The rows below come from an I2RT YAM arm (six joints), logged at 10 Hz.
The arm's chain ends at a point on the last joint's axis. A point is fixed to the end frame.
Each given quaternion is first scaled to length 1.
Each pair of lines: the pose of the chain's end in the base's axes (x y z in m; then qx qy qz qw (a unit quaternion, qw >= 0)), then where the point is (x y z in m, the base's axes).
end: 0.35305, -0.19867, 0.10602, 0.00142, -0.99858, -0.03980, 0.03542
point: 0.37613 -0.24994 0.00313
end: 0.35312, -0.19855, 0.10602, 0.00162, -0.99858, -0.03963, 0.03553
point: 0.37620 -0.24985 0.00314
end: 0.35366, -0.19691, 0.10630, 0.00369, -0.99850, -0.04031, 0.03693
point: 0.37668 -0.24796 0.00328
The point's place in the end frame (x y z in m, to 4 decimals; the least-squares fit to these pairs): -0.0300 -0.0593 0.0966
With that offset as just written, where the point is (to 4 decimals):
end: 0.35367, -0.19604, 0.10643, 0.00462, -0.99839, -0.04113, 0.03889
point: 0.3764 -0.2469 0.0032
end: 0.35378, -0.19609, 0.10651, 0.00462, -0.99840, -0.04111, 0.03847
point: 0.3766 -0.2469 0.0033
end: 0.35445, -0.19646, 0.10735, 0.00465, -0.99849, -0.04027, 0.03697
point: 0.3776 -0.2475 0.0043
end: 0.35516, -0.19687, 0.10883, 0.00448, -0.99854, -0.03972, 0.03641
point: 0.3784 -0.2480 0.0059
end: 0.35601, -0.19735, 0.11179, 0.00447, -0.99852, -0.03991, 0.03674
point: 0.3792 -0.2484 0.0088
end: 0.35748, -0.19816, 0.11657, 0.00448, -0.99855, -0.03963, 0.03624
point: 0.3807 -0.2493 0.0137
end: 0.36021, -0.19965, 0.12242, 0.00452, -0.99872, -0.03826, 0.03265
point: 0.3842 -0.2511 0.0198
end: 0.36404, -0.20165, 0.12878, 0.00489, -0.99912, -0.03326, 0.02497
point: 0.3896 -0.2541 0.0271
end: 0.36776, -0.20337, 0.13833, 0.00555, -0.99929, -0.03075, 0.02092
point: 0.3942 -0.2563 0.0371
